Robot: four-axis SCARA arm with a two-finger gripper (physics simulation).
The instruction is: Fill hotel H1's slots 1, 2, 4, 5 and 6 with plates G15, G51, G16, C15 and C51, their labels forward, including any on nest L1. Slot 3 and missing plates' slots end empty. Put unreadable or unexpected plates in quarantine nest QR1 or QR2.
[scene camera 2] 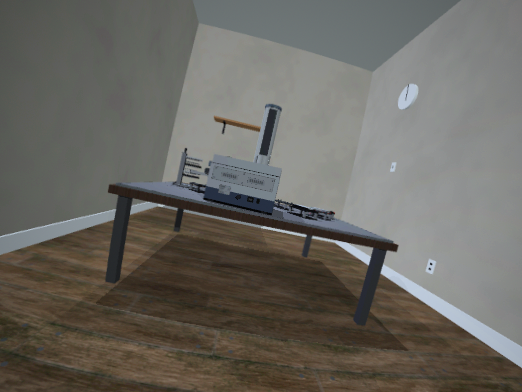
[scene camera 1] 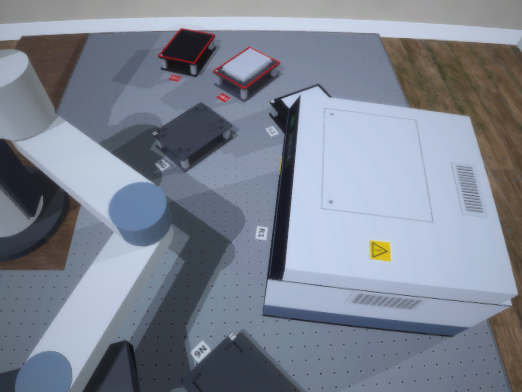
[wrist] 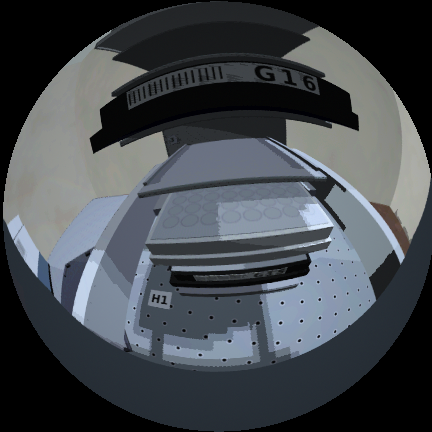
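Seen in the pictures: gripper, fingertip midpoint: [scene camera 2: 190, 171]; arm's base, origin of the base link: [scene camera 1: 15, 213].
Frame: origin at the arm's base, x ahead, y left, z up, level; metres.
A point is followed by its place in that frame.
Hotel H1 [scene camera 2: 182, 169] {x 0.415, y -0.591, z 0.138 m} fills the wrist view. A plate labelled G15 [wrist: 240, 274] {x 0.321, y -0.476, z 0.105 m} lies at its bottom. Above it, a plate with round wells [wrist: 240, 220] {x 0.322, y -0.485, z 0.135 m} has a plain grey front edge with no label showing. My gripper [wrist: 229, 161] {x 0.336, y -0.551, z 0.138 m} is shut on this plate, one finger along each side. Above is a bare shelf [wrist: 230, 162] {x 0.329, y -0.516, z 0.149 m}, with a "3" on the post behind it. Higher up, the G16 plate [wrist: 225, 97] has its label facing the camera. In scene camera 1, a white plate [scene camera 1: 246, 65] {x 0.557, y 0.437, z 0.077 m} sits on a red-rimmed nest, and something white [scene camera 1: 310, 96] {x 0.672, y 0.095, z 0.256 m} lies on nest L1, partly hidden.
A large white instrument [scene camera 1: 380, 175] {x 0.766, y -0.097, z 0.256 m} [scene camera 2: 243, 177] {x 0.976, y -0.134, z 0.169 m} stands on the table. A second red-rimmed nest [scene camera 1: 188, 46] {x 0.380, y 0.555, z 0.063 m}, a dark nest [scene camera 1: 195, 131] {x 0.426, y 0.191, z 0.063 m} and another dark nest [scene camera 1: 242, 367] {x 0.533, y -0.353, z 0.063 m} show in scene camera 1. The arm's column [scene camera 2: 268, 132] {x 0.077, y 0.000, z 0.632 m} stands behind the instrument.
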